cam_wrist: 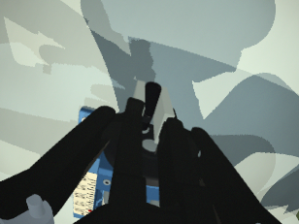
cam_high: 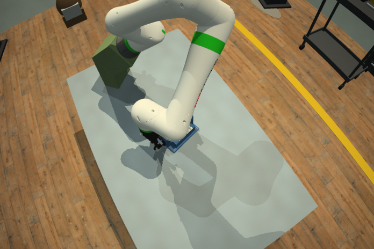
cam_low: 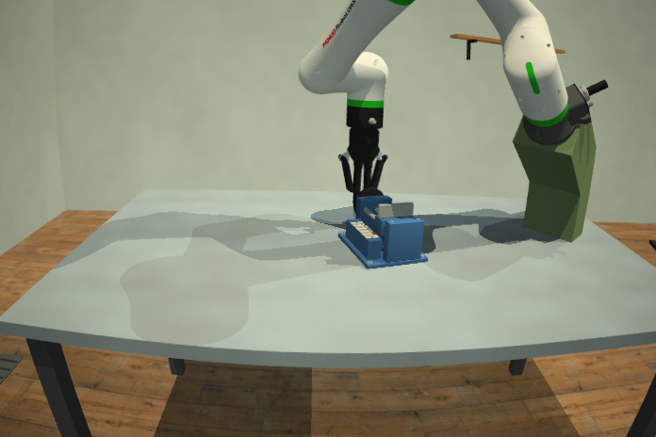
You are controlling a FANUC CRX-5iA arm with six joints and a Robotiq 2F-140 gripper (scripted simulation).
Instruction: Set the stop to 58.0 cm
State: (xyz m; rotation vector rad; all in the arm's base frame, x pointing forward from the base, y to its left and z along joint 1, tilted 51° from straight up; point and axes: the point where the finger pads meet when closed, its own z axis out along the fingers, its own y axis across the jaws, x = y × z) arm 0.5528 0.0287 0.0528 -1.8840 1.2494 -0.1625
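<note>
The black handwheel is 1 cm to the left of my hand, 1 cm below it and 1 cm behind it. From my hand the other things lie so: stop block (15 cm to the left, 11 cm behind, 3 cm above).
</note>
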